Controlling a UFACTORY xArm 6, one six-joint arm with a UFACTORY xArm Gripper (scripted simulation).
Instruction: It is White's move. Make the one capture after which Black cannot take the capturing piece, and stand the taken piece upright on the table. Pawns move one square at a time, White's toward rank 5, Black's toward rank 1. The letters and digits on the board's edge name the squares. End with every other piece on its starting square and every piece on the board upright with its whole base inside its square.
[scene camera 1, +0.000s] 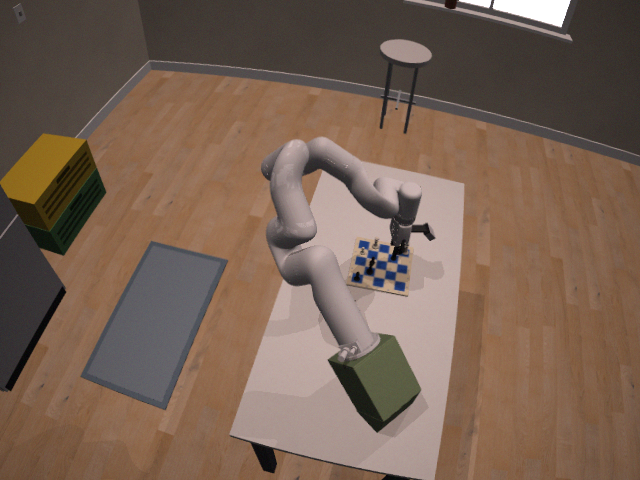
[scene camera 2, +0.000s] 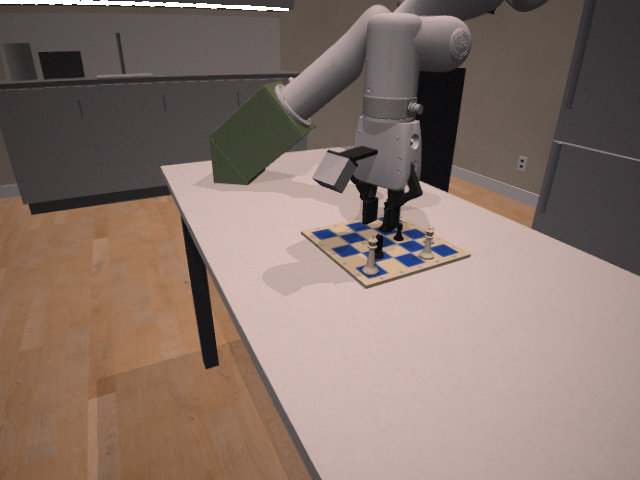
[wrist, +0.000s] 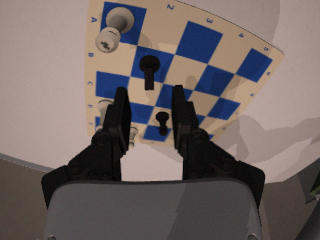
Observation:
I see my gripper (scene camera 2: 379, 226), a white piece (wrist: 107, 41) and a blue-and-tan chessboard (scene camera 2: 346, 243).
The blue-and-tan chessboard shows as well in scene camera 1 (scene camera 1: 389, 276) and in the wrist view (wrist: 222, 67). My gripper shows as well in scene camera 1 (scene camera 1: 395, 249) and in the wrist view (wrist: 150, 99).

